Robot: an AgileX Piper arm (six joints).
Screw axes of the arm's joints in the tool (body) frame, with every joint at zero. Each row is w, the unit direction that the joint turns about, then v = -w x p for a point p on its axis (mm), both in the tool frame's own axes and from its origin. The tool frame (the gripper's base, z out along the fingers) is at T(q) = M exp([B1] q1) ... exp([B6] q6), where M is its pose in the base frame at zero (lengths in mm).
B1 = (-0.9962, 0, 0.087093, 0.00, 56.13, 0.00)
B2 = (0, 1, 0, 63.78, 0.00, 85.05)
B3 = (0, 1, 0, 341.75, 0.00, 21.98)
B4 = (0, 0, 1, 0.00, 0.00, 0.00)
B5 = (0, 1, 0, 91.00, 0.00, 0.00)
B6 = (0, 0, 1, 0.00, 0.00, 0.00)
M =
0.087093 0 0.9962 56.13
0 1 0 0.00
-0.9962 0 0.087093 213.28
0 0 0 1
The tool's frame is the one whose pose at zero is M.
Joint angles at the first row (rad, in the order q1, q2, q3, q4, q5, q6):
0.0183, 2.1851, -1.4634, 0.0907, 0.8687, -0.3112
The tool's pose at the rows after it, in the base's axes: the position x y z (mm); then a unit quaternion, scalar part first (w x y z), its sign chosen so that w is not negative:
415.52, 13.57, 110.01, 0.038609, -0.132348, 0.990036, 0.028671
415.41, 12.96, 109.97, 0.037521, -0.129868, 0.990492, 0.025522
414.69, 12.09, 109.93, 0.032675, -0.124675, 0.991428, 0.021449
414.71, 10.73, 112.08, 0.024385, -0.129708, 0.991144, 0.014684
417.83, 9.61, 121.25, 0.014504, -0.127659, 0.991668, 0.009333
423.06, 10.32, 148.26, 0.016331, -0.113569, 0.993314, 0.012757
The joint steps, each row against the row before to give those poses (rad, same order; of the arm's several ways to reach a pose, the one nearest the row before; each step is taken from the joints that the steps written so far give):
0.0000, 0.0000, -0.0001, -0.0045, -0.0008, 0.0102
0.0000, 0.0000, 0.0000, -0.0088, 0.0010, 0.0105
0.0000, 0.0000, -0.0002, -0.0129, 0.0083, 0.0188
0.0000, 0.0000, -0.0106, -0.0204, 0.0253, 0.0032
0.0000, -0.0015, -0.0395, -0.0176, 0.0591, 0.0158
0.0000, -0.0264, -0.0703, 0.0063, 0.0934, 0.0275

